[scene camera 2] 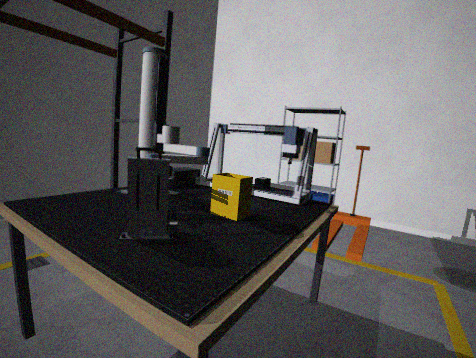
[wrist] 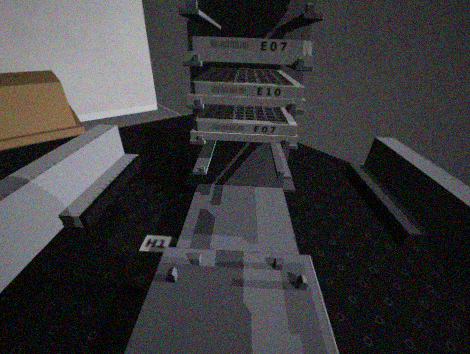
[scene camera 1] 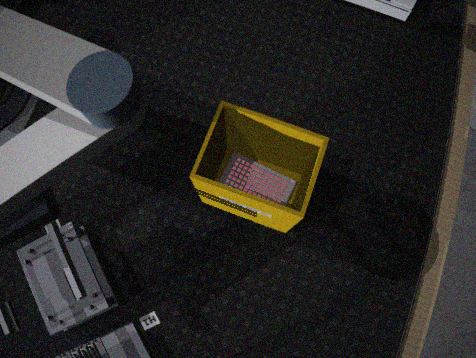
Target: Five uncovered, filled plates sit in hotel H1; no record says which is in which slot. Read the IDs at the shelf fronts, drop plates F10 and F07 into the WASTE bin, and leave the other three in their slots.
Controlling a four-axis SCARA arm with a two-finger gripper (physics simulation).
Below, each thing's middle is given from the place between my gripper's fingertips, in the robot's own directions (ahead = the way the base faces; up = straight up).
Right now the hotel H1 (scene camera 2: pixel 147 217) is 15 cm ahead of my hand, 14 cm to the right of it and 2 cm below it.
